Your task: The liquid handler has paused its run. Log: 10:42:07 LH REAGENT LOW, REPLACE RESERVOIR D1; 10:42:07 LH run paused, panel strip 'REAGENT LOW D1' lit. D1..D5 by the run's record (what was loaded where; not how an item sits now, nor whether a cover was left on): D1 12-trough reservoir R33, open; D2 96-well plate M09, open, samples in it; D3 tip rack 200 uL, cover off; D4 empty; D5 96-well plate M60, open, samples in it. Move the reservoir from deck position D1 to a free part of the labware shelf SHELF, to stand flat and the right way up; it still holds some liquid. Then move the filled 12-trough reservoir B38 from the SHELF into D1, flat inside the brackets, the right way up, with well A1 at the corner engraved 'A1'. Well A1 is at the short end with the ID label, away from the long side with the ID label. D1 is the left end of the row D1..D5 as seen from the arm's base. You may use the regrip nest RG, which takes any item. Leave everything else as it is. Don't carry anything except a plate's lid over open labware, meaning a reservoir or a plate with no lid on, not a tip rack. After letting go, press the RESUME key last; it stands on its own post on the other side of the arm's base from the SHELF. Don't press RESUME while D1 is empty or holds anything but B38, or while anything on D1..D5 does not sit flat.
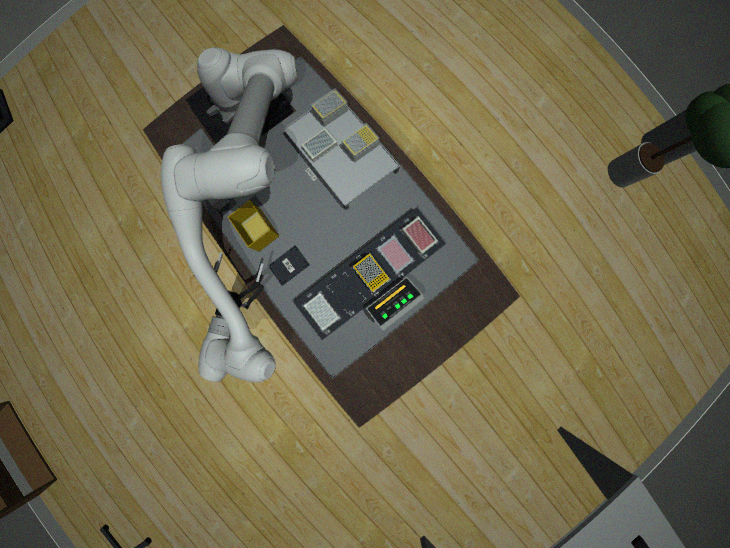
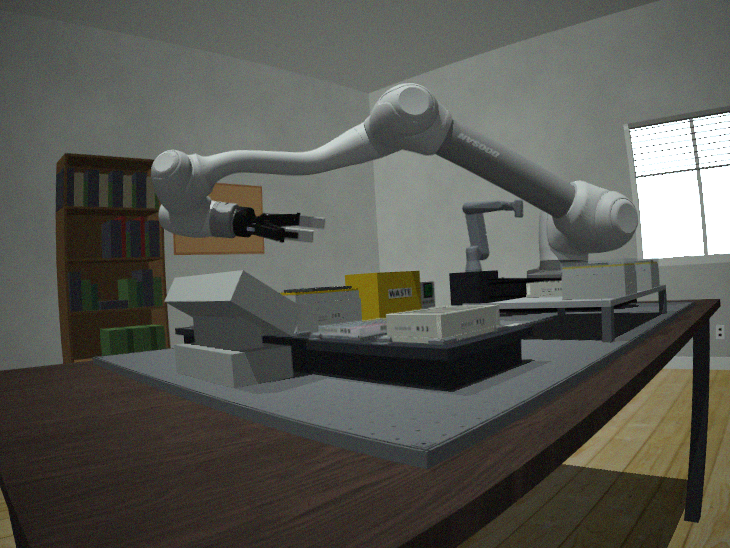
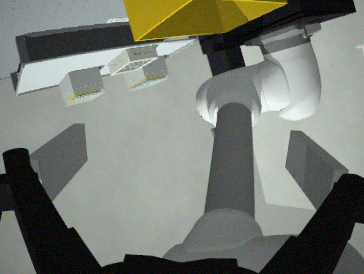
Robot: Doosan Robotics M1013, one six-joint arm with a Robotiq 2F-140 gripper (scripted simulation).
Labels:
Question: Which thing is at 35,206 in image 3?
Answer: My gripper.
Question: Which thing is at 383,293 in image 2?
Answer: A yellow waste bin.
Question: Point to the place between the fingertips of my gripper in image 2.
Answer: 319,229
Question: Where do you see a grey shelf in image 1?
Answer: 347,179

